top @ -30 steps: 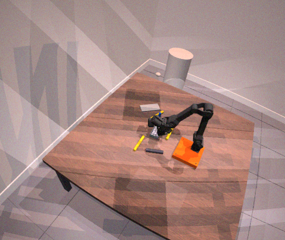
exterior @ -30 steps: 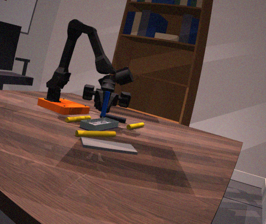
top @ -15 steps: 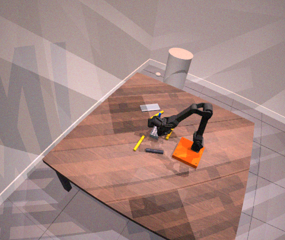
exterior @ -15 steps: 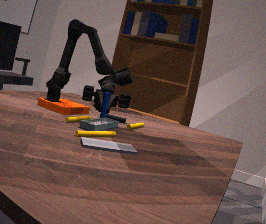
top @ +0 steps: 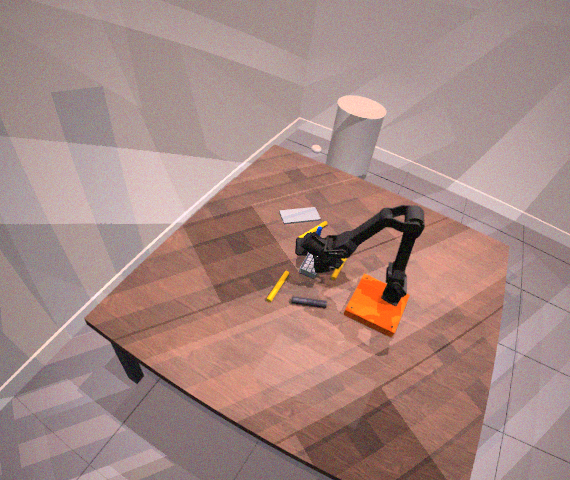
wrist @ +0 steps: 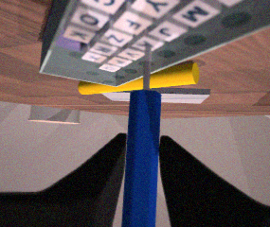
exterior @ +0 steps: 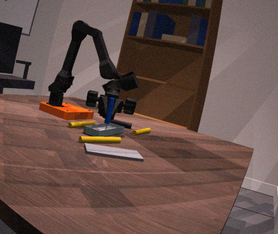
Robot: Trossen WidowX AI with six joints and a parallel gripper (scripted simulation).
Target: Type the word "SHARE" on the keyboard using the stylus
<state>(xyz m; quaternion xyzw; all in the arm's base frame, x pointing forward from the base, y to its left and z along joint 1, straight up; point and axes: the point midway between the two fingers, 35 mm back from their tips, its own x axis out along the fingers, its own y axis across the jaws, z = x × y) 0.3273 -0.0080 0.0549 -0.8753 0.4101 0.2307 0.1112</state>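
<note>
The blue stylus is 10 mm below my gripper tip. Round my gripper tip: flat grey slab: 150 mm ahead, 140 mm to the right, 70 mm below; yellow cylinder: 90 mm to the right, 60 mm below, 60 mm ahead; thin grey tip: 50 mm below.
</note>
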